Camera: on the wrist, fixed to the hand. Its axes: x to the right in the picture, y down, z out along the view.
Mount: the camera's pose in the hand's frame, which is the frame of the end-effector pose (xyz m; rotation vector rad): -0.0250 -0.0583 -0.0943 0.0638 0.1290 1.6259
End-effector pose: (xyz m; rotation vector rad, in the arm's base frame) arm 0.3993 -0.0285 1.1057 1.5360 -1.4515 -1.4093
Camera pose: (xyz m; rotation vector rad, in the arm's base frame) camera 0.5099 -0.0138 1.0840 0.0893 -1.8320 -0.2299
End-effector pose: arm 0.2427 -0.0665 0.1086 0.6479 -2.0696 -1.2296
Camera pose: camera 0.3338 -0.1297 0.0837 -0.8506 -1.6552 -0.1218
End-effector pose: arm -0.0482 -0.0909 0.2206 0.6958 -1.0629 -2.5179
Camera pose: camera 0.0184 -0.0946 0.1286 -0.1040 -0.9729 -1.0067
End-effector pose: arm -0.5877 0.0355 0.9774 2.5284 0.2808 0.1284
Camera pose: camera -0.6365 0.1283 1.0213 2.1245 -1.7358 0.8622
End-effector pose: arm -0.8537 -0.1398 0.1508 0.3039 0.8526 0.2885
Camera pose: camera -0.9346 -0.1887 0.0877 1.0132 0.5614 1.7981
